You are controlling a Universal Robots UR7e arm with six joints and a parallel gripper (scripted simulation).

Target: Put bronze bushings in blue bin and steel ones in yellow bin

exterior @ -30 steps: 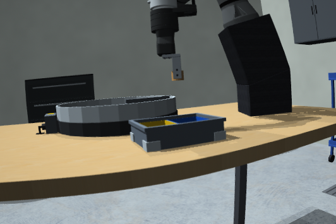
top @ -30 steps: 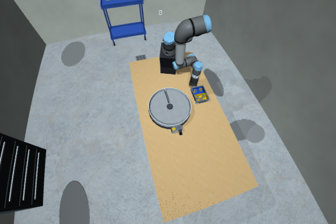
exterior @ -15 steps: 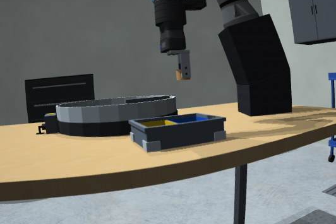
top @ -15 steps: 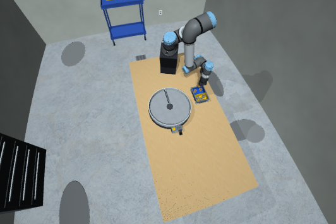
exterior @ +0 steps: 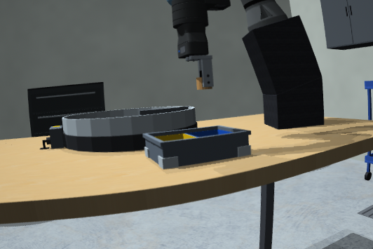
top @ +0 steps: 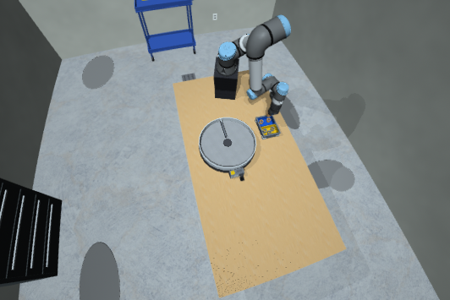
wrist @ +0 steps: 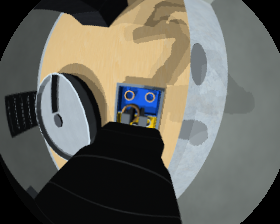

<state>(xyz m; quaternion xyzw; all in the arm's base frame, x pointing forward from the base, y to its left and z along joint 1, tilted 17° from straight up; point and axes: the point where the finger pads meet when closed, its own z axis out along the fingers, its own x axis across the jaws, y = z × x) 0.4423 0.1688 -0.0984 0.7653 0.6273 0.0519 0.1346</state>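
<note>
Now: the grey two-part tray 140 mm below my hand, 30 mm ahead of it and 10 mm to the right of it. Round my hand: round grey turntable (380 mm to the right, 110 mm below, 40 mm ahead).
</note>
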